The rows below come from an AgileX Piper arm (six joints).
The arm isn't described. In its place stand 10 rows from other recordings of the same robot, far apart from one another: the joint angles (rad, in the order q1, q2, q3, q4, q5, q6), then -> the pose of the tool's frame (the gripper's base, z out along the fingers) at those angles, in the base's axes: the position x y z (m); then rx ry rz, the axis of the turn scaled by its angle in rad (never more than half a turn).
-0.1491, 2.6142, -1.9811, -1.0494, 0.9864, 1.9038 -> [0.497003, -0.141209, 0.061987, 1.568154, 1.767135, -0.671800]
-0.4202, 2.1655, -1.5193, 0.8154, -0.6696, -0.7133 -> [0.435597, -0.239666, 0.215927, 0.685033, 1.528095, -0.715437]
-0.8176, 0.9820, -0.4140, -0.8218, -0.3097, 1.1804 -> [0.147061, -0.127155, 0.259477, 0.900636, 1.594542, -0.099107]
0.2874, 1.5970, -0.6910, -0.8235, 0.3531, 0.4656 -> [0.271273, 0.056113, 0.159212, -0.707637, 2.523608, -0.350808]
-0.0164, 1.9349, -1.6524, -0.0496, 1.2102, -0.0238 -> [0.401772, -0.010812, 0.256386, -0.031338, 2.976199, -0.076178]
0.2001, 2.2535, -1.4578, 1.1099, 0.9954, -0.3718 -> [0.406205, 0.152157, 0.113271, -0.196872, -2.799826, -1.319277]
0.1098, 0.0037, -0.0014, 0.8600, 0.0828, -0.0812 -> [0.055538, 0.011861, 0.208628, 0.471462, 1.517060, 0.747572]
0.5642, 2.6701, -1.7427, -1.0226, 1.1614, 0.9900 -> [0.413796, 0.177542, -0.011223, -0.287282, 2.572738, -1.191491]
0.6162, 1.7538, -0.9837, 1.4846, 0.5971, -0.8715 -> [0.258906, 0.245816, 0.201573, -0.362647, 2.490808, 1.253519]
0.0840, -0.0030, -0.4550, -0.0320, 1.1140, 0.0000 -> [-0.002641, -0.002845, 0.260624, -0.088095, 2.137329, 0.010231]
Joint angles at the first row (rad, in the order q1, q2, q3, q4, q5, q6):
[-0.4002 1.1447 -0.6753 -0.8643 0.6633 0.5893]
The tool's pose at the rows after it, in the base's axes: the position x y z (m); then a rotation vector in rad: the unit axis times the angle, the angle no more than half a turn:
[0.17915, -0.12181, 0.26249, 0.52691, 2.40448, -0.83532]
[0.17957, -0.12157, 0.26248, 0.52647, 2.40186, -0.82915]
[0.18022, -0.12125, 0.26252, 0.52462, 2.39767, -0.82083]
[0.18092, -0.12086, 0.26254, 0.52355, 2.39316, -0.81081]
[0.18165, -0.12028, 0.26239, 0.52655, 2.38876, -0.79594]
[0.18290, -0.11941, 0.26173, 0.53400, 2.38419, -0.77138]
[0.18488, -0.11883, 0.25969, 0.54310, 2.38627, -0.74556]
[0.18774, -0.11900, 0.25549, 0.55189, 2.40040, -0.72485]
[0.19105, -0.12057, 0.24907, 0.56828, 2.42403, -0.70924]
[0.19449, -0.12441, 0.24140, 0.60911, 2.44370, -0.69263]
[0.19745, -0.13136, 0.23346, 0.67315, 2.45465, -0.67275]
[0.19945, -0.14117, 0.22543, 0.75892, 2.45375, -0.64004]
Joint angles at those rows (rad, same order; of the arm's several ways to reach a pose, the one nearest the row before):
[-0.4002 1.1447 -0.6753 -0.8623 0.6603 0.5903]
[-0.4002 1.1447 -0.6753 -0.8593 0.6554 0.5904]
[-0.4002 1.1448 -0.6753 -0.8558 0.6477 0.5904]
[-0.4002 1.1447 -0.6753 -0.8509 0.6394 0.5903]
[-0.4002 1.1447 -0.6753 -0.8412 0.6307 0.5903]
[-0.4002 1.1464 -0.6753 -0.8240 0.6183 0.5903]
[-0.4002 1.1542 -0.6753 -0.8051 0.6067 0.5903]
[-0.4003 1.1721 -0.6753 -0.7896 0.5990 0.5908]
[-0.4039 1.2001 -0.6753 -0.7785 0.5942 0.5960]
[-0.4164 1.2363 -0.6771 -0.7715 0.5865 0.6170]
[-0.4433 1.2776 -0.6826 -0.7619 0.5715 0.6427]
[-0.4858 1.3210 -0.6911 -0.7372 0.5449 0.6619]

